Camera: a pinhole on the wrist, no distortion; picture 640 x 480 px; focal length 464.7 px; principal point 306.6 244.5 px. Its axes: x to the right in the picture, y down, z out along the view. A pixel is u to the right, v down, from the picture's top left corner.
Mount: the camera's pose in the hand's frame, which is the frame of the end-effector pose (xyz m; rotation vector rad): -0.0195 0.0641 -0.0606 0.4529 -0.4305 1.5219
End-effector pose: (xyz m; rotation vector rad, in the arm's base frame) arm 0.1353 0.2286 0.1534 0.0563 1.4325 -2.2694
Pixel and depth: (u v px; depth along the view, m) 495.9 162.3 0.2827
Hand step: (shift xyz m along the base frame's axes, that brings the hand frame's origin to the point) 0.0211 -0.2229 0.0916
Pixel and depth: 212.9 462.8 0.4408
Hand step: 0.1553 -0.0652 0.3913
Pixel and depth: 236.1 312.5 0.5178
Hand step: 0.0378 -0.1597 0.4146
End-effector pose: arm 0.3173 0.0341 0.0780 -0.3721 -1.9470 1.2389
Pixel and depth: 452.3 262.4 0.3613
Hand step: -0.2034 -0.2264 -0.0507
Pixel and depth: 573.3 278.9 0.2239
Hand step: -0.1340 -0.1191 -0.1035
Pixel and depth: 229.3 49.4 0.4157
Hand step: -0.2566 -0.1663 0.2049
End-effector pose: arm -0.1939 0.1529 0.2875 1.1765 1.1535 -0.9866
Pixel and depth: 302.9 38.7 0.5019
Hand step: -0.1181 -0.3816 -0.2355
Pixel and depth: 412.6 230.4 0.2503
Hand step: 0.0034 -0.1826 0.0069
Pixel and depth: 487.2 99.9 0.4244
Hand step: 0.0509 -0.3823 -0.1167
